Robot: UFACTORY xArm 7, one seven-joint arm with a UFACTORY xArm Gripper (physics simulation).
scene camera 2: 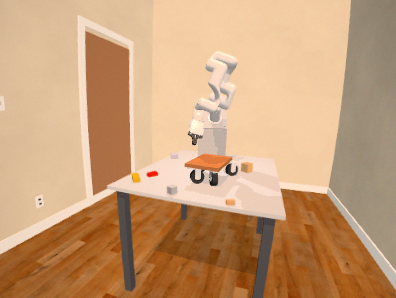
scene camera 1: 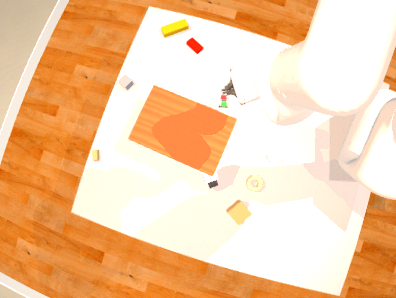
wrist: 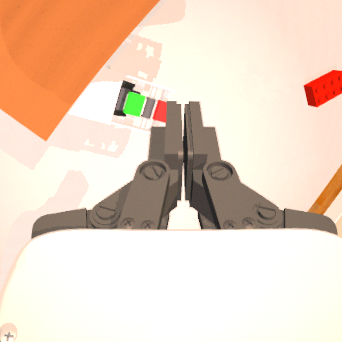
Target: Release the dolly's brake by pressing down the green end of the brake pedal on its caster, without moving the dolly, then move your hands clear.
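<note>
The dolly's orange deck [scene camera 1: 175, 127] [scene camera 2: 209, 161] [wrist: 75, 40] stands level on black-wheeled casters. The brake pedal shows beside its edge: the green end [scene camera 1: 223, 104] [wrist: 134, 104] is nearer the deck, and the red end [scene camera 1: 223, 97] [wrist: 160, 111] is farther out. The pedal cannot be made out in scene camera 2, and its tilt is hard to tell. My gripper [scene camera 1: 228, 90] [scene camera 2: 194, 142] [wrist: 181, 124] is shut and empty, fingers pointing down. It hangs above the table near the pedal. In the wrist view the left fingertip borders the red end, and the green end lies farther left.
A red brick [scene camera 1: 194, 45] [scene camera 2: 152, 174] [wrist: 325, 89] and a yellow block [scene camera 1: 174, 28] [scene camera 2: 136, 177] lie at one corner. A grey cube [scene camera 1: 126, 82] [scene camera 2: 172, 189], a small orange block [scene camera 1: 95, 155] [scene camera 2: 230, 202], an orange box [scene camera 1: 239, 212] [scene camera 2: 247, 167] and a ring [scene camera 1: 248, 185] lie around the dolly.
</note>
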